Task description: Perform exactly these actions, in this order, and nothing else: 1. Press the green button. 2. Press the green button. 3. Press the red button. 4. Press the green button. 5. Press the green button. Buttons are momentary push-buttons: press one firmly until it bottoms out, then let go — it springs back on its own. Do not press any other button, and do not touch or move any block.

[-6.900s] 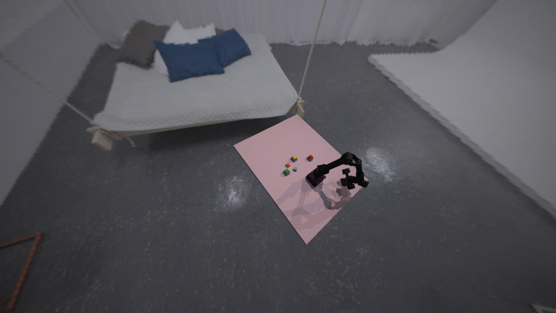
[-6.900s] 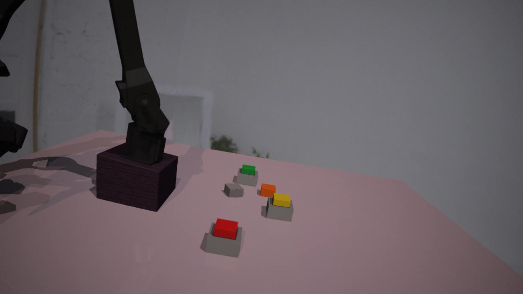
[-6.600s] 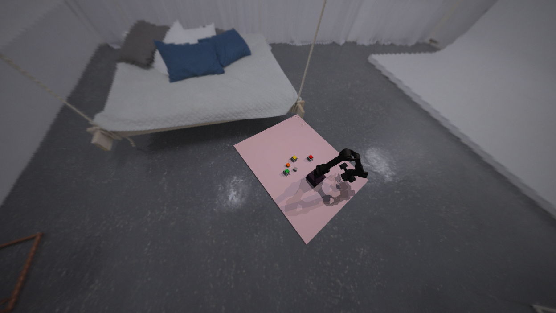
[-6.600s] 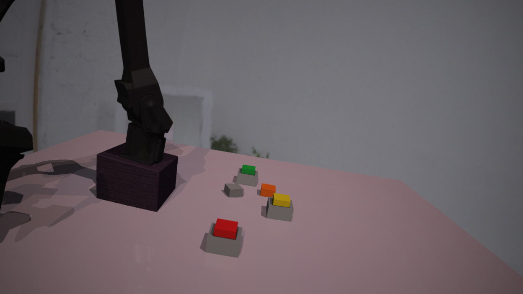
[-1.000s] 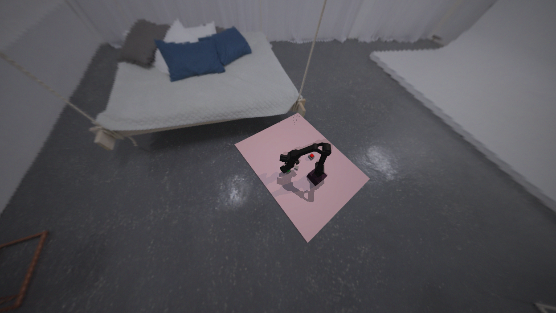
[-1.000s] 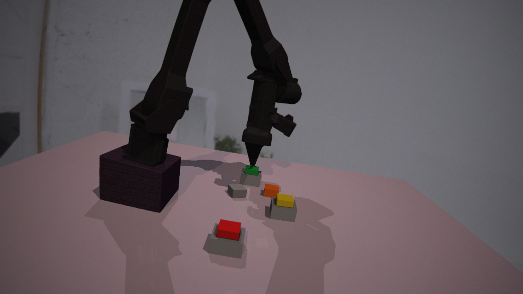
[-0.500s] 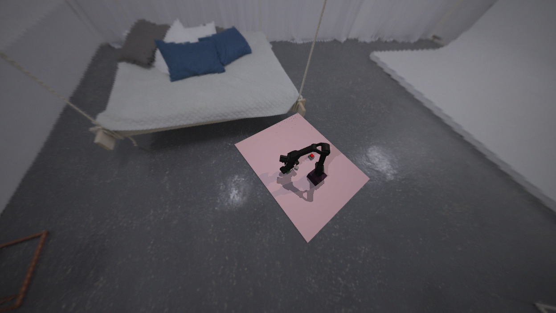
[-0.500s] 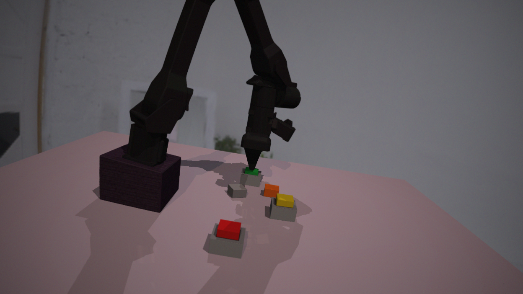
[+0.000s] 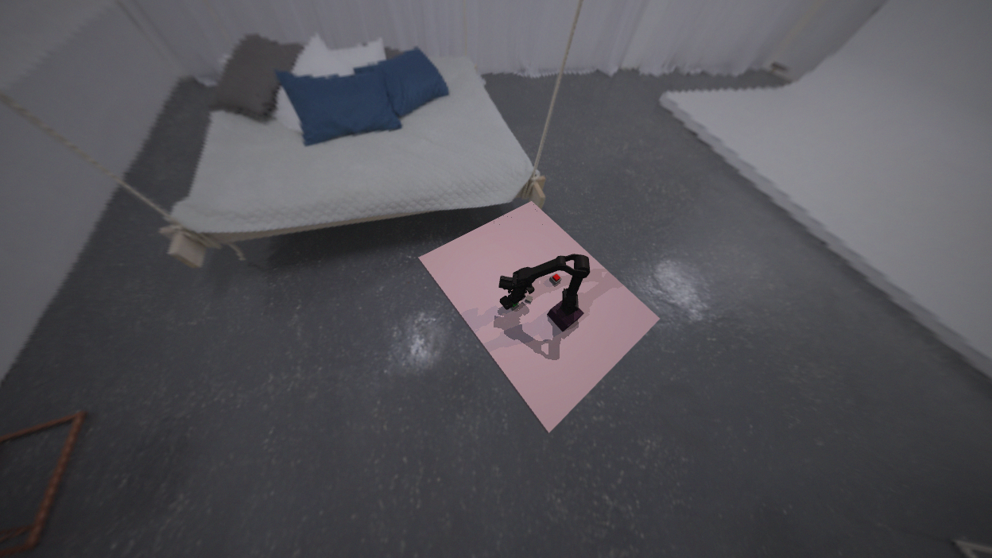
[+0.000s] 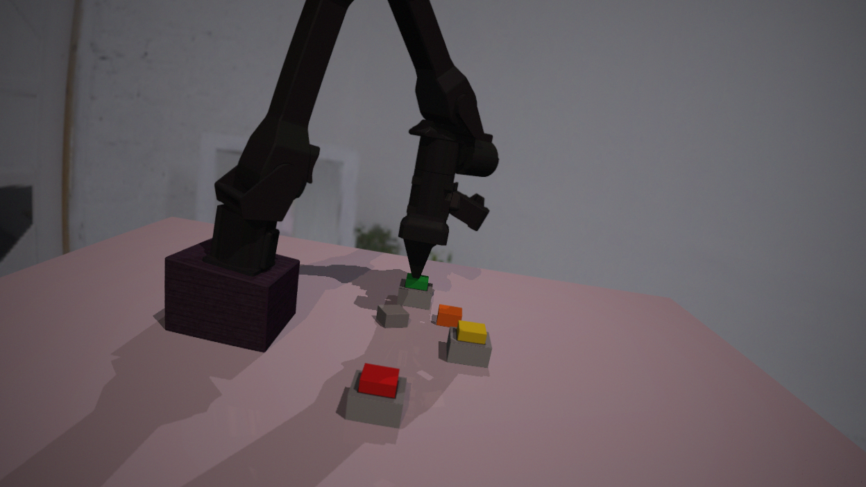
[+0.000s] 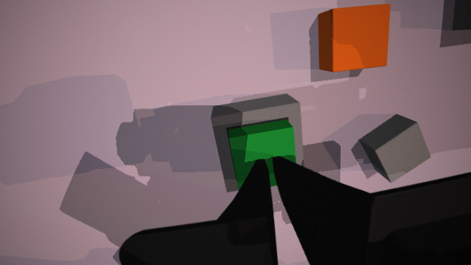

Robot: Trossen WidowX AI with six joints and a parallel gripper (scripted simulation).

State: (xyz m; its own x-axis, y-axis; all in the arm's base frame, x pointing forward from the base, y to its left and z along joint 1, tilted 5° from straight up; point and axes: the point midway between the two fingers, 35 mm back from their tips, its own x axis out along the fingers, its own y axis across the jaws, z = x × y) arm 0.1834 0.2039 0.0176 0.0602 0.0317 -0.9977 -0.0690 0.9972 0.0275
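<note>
The green button is 1 cm below my gripper tip. The rest, counted from my gripper tip: orange block 6 cm ahead, 6 cm to the right, 3 cm below; grey block 2 cm behind, 9 cm to the right, 3 cm below; yellow button 9 cm ahead, 15 cm to the right, 1 cm below.
</note>
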